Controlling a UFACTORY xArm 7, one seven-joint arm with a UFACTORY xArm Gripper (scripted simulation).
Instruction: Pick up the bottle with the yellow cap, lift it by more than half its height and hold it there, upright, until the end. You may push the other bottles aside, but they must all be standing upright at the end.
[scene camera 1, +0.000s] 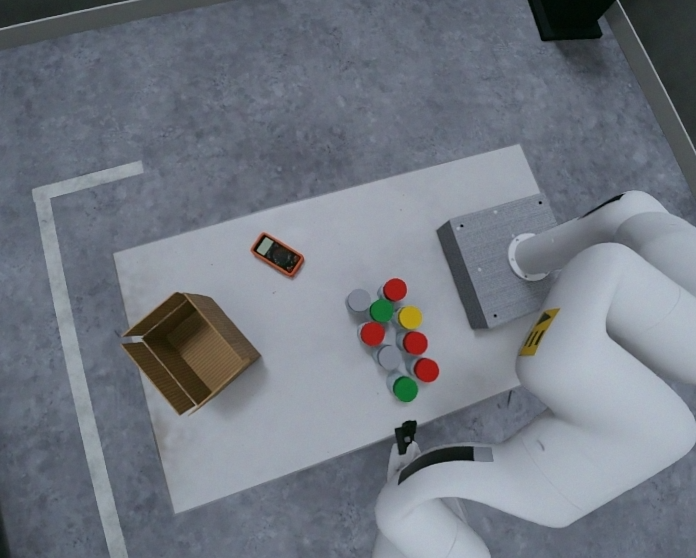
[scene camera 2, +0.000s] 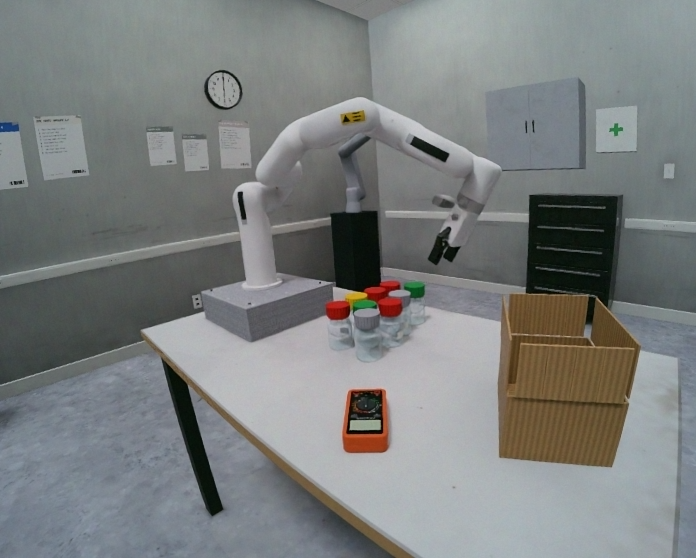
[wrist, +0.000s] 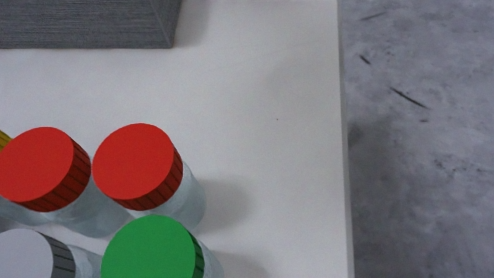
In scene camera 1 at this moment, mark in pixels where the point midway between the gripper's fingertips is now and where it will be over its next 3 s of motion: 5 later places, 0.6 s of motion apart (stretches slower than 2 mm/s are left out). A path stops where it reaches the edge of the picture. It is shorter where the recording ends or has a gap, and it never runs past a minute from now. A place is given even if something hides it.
My gripper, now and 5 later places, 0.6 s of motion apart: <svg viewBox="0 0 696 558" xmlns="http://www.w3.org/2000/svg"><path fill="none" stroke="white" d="M417 442L410 445L392 454L381 453L389 431L406 404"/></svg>
